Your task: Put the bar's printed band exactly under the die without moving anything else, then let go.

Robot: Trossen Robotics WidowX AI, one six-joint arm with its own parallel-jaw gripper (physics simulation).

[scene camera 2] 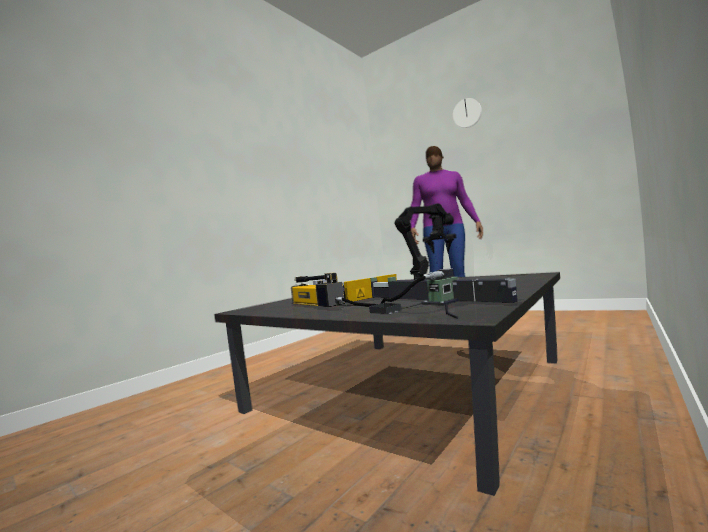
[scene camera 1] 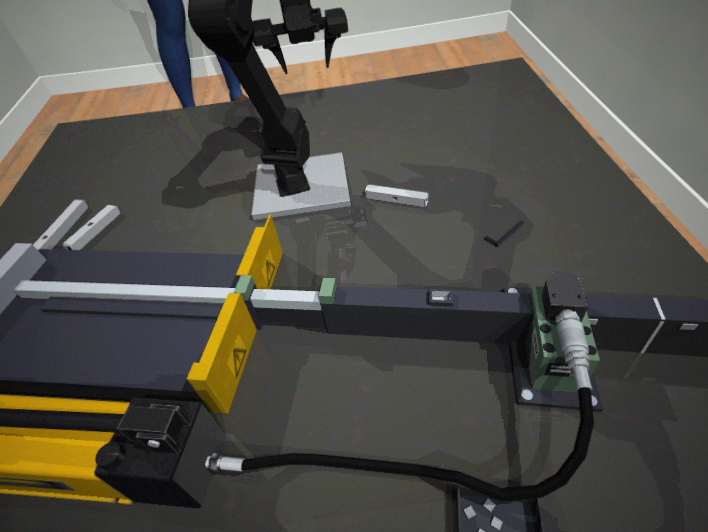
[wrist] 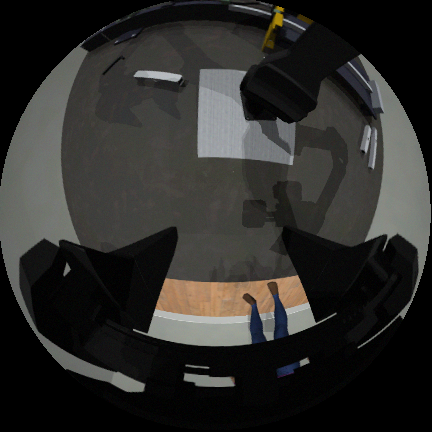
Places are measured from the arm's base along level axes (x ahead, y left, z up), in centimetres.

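Pixels of known places: gripper, fingertip midpoint: (scene camera 2: pixel 440 252) (scene camera 1: pixel 307 70) (wrist: pixel 231 232); arm's base at its link origin: (scene camera 1: pixel 293 185) (wrist: pixel 258 104).
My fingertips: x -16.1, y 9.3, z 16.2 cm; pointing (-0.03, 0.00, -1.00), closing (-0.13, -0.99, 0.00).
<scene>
For each thing: its middle in the pictures, then the offset to it from my fingertips. "spot": a spot on its surface instead.
- small green block at a spot on its surface: (scene camera 1: pixel 244 287) spot: dz -7.7, dx +49.8, dy -20.8 cm
- green unit with a black top, surface spot: (scene camera 1: pixel 543 374) spot: dz -12.4, dx +73.5, dy +13.7 cm
- thin white stripe at a spot on its surface: (scene camera 1: pixel 658 308) spot: dz -9.4, dx +70.8, dy +30.3 cm
- short white bar at the middle of its body: (scene camera 1: pixel 396 195) (wrist: pixel 156 76) dz -16.0, dx +27.9, dy +9.9 cm
- hex key at the middle of its body: (scene camera 1: pixel 504 230) dz -16.7, dx +44.2, dy +24.7 cm
- black cable at a spot on its surface: (scene camera 1: pixel 354 462) spot: dz -15.9, dx +75.5, dy -12.0 cm
A long pale bar (scene camera 1: pixel 125 290) lies along the dark bed in scene camera 1, passing between two yellow guard plates (scene camera 1: pixel 226 348) (scene camera 1: pixel 264 251) and a small green block (scene camera 1: pixel 244 287). Its pale right stretch reaches another green block (scene camera 1: pixel 327 290) on a dark rail. A green unit with a black top (scene camera 1: pixel 543 374) (scene camera 2: pixel 439 290) straddles the rail. Right of it, a thin white stripe (scene camera 1: pixel 658 308) crosses the dark rail; I cannot tell whether it is the printed band, nor which part is the die. My gripper (scene camera 1: pixel 306 69) (scene camera 2: pixel 442 247) (wrist: pixel 231 232) is open and empty, raised behind the rail, far from the bar.
A short white bar (scene camera 1: pixel 396 195) (wrist: pixel 158 76) lies beside my base plate (scene camera 1: pixel 329 191) (wrist: pixel 220 125). Two more white bars (scene camera 1: pixel 60 224) (scene camera 1: pixel 91 227) lie left. A hex key (scene camera 1: pixel 509 232) lies right. A black cable (scene camera 1: pixel 354 462) runs in front. A person (scene camera 2: pixel 439 188) stands behind.
</scene>
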